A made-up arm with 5 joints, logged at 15 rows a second.
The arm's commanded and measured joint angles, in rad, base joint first. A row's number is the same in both.
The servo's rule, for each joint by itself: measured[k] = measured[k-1] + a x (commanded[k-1-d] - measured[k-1]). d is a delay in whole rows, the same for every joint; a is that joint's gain. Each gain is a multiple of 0.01, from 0.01 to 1. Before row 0 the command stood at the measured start. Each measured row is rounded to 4 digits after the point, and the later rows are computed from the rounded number. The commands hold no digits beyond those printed.
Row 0, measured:
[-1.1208 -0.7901 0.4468 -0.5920 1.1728]
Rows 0 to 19, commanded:
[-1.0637 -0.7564 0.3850 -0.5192 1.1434]
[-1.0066 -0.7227 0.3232 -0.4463 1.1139]
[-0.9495 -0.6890 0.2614 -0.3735 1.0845]
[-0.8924 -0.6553 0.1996 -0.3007 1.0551]
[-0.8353 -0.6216 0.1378 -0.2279 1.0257]
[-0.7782 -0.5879 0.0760 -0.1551 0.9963]
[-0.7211 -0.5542 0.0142 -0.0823 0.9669]
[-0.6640 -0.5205 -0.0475 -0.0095 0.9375]
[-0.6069 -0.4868 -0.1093 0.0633 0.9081]
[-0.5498 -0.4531 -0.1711 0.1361 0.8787]
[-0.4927 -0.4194 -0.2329 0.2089 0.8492]
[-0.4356 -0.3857 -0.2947 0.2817 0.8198]
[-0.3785 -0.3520 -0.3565 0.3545 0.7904]
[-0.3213 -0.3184 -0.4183 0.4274 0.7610]
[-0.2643 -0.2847 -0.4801 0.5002 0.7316]
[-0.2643 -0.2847 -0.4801 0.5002 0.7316]
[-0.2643 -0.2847 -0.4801 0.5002 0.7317]
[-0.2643 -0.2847 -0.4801 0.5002 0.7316]
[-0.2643 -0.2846 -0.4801 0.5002 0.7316]
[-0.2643 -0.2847 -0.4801 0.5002 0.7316]
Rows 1 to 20, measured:
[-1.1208 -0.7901 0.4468 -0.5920 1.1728]
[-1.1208 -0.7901 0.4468 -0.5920 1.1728]
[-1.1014 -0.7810 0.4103 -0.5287 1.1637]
[-1.0692 -0.7653 0.3589 -0.4570 1.1483]
[-1.0285 -0.7447 0.3014 -0.3844 1.1285]
[-0.9822 -0.7206 0.2413 -0.3116 1.1057]
[-0.9323 -0.6939 0.1802 -0.2388 1.0809]
[-0.8799 -0.6653 0.1187 -0.1660 1.0547]
[-0.8259 -0.6353 0.0570 -0.0932 1.0275]
[-0.7709 -0.6043 -0.0047 -0.0204 0.9996]
[-0.7151 -0.5726 -0.0664 0.0524 0.9712]
[-0.6589 -0.5403 -0.1282 0.1252 0.9425]
[-0.6024 -0.5077 -0.1900 0.1980 0.9136]
[-0.5457 -0.4748 -0.2518 0.2708 0.8845]
[-0.4889 -0.4416 -0.3136 0.3436 0.8553]
[-0.4319 -0.4083 -0.3754 0.4165 0.8261]
[-0.3749 -0.3749 -0.4372 0.4893 0.7968]
[-0.3373 -0.3505 -0.4625 0.4988 0.7766]
[-0.3125 -0.3327 -0.4729 0.5000 0.7627]
[-0.2961 -0.3197 -0.4771 0.5002 0.7531]
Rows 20 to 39, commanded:
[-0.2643 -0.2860 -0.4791 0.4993 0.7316]
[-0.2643 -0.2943 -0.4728 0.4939 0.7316]
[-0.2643 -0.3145 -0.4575 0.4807 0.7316]
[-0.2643 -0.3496 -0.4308 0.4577 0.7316]
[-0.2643 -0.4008 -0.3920 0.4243 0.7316]
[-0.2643 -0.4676 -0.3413 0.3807 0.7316]
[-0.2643 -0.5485 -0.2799 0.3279 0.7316]
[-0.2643 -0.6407 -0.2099 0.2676 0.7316]
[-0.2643 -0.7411 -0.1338 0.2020 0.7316]
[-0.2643 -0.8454 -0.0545 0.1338 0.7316]
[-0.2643 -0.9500 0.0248 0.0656 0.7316]
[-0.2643 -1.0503 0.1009 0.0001 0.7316]
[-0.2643 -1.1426 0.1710 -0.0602 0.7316]
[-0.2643 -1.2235 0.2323 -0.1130 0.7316]
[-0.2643 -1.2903 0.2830 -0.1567 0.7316]
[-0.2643 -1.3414 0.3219 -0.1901 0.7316]
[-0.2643 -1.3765 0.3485 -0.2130 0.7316]
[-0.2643 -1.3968 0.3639 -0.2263 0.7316]
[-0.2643 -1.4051 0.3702 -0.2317 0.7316]
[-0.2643 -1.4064 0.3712 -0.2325 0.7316]
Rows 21 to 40, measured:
[-0.2853 -0.3102 -0.4789 0.5002 0.7464]
[-0.2782 -0.3033 -0.4796 0.5002 0.7418]
[-0.2735 -0.2986 -0.4793 0.4994 0.7386]
[-0.2704 -0.2974 -0.4755 0.4946 0.7364]
[-0.2683 -0.3020 -0.4649 0.4825 0.7349]
[-0.2669 -0.3149 -0.4448 0.4609 0.7339]
[-0.2660 -0.3381 -0.4136 0.4291 0.7332]
[-0.2654 -0.3731 -0.3709 0.3870 0.7327]
[-0.2650 -0.4205 -0.3172 0.3356 0.7324]
[-0.2648 -0.4800 -0.2539 0.2764 0.7322]
[-0.2646 -0.5505 -0.1830 0.2117 0.7320]
[-0.2645 -0.6301 -0.1072 0.1439 0.7319]
[-0.2644 -0.7165 -0.0293 0.0758 0.7318]
[-0.2644 -0.8066 0.0475 0.0099 0.7317]
[-0.2644 -0.8973 0.1204 -0.0511 0.7317]
[-0.2644 -0.9854 0.1864 -0.1050 0.7317]
[-0.2644 -1.0677 0.2434 -0.1500 0.7317]
[-0.2644 -1.1416 0.2897 -0.1849 0.7317]
[-0.2644 -1.2050 0.3244 -0.2093 0.7317]
[-0.2644 -1.2568 0.3477 -0.2241 0.7317]

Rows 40 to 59, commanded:
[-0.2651 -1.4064 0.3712 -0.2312 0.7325]
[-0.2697 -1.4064 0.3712 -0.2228 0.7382]
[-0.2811 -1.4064 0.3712 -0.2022 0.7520]
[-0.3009 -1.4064 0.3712 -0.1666 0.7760]
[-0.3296 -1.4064 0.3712 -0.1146 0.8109]
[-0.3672 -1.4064 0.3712 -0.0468 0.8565]
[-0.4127 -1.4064 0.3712 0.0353 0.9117]
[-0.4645 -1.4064 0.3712 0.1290 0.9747]
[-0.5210 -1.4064 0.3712 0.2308 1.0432]
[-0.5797 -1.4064 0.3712 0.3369 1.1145]
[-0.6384 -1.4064 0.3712 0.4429 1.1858]
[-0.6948 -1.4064 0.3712 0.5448 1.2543]
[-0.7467 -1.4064 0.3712 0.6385 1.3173]
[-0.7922 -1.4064 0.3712 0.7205 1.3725]
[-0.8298 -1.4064 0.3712 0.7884 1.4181]
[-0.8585 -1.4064 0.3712 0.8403 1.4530]
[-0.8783 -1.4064 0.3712 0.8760 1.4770]
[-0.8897 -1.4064 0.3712 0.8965 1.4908]
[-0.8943 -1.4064 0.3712 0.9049 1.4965]
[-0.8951 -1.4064 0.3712 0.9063 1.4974]
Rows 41 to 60, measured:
[-0.2644 -1.2968 0.3610 -0.2307 0.7317]
[-0.2644 -1.3264 0.3670 -0.2323 0.7317]
[-0.2646 -1.3480 0.3695 -0.2313 0.7319]
[-0.2663 -1.3638 0.3705 -0.2239 0.7339]
[-0.2713 -1.3753 0.3709 -0.2050 0.7395]
[-0.2814 -1.3837 0.3711 -0.1716 0.7508]
[-0.2978 -1.3898 0.3712 -0.1220 0.7694]
[-0.3214 -1.3943 0.3712 -0.0566 0.7964]
[-0.3524 -1.3976 0.3712 0.0234 0.8321]
[-0.3905 -1.4000 0.3712 0.1153 0.8763]
[-0.4349 -1.4017 0.3712 0.2158 0.9280]
[-0.4841 -1.4030 0.3712 0.3212 0.9858]
[-0.5366 -1.4039 0.3712 0.4271 1.0478]
[-0.5904 -1.4046 0.3712 0.5295 1.1118]
[-0.6435 -1.4051 0.3712 0.6243 1.1755]
[-0.6941 -1.4055 0.3712 0.7080 1.2366]
[-0.7402 -1.4057 0.3712 0.7779 1.2929]
[-0.7804 -1.4059 0.3712 0.8322 1.3425]
[-0.8137 -1.4060 0.3712 0.8703 1.3842]
[-0.8395 -1.4061 0.3712 0.8931 1.4172]

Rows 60 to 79, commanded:
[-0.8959 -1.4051 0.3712 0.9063 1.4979]
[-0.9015 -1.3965 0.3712 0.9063 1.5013]
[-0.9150 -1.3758 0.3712 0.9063 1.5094]
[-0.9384 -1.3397 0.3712 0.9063 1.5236]
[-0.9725 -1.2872 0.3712 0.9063 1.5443]
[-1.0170 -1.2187 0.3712 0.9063 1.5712]
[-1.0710 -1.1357 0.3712 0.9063 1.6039]
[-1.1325 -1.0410 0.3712 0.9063 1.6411]
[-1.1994 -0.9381 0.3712 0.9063 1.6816]
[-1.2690 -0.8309 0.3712 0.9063 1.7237]
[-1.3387 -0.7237 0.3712 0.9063 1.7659]
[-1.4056 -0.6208 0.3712 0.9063 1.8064]
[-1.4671 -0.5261 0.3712 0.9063 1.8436]
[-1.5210 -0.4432 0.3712 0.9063 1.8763]
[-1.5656 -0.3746 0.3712 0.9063 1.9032]
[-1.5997 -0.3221 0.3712 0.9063 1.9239]
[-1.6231 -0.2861 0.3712 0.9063 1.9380]
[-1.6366 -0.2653 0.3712 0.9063 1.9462]
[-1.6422 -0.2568 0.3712 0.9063 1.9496]
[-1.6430 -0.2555 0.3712 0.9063 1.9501]
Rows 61 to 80, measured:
[-0.8581 -1.4062 0.3712 0.9034 1.4418]
[-0.8707 -1.4063 0.3712 0.9059 1.4590]
[-0.8793 -1.4060 0.3712 0.9062 1.4711]
[-0.8868 -1.4034 0.3712 0.9063 1.4805]
[-0.8964 -1.3959 0.3712 0.9063 1.4895]
[-0.9107 -1.3807 0.3712 0.9063 1.5001]
[-0.9317 -1.3555 0.3712 0.9063 1.5138]
[-0.9607 -1.3186 0.3712 0.9063 1.5316]
[-0.9982 -1.2692 0.3712 0.9063 1.5540]
[-1.0439 -1.2076 0.3712 0.9063 1.5810]
[-1.0968 -1.1348 0.3712 0.9063 1.6122]
[-1.1553 -1.0527 0.3712 0.9063 1.6468]
[-1.2177 -0.9639 0.3712 0.9063 1.6837]
[-1.2816 -0.8713 0.3712 0.9063 1.7217]
[-1.3447 -0.7781 0.3712 0.9063 1.7595]
[-1.4046 -0.6877 0.3712 0.9063 1.7957]
[-1.4593 -0.6032 0.3712 0.9063 1.8290]
[-1.5070 -0.5273 0.3712 0.9063 1.8584]
[-1.5465 -0.4622 0.3712 0.9063 1.8831]
[-1.5771 -0.4090 0.3712 0.9063 1.9027]

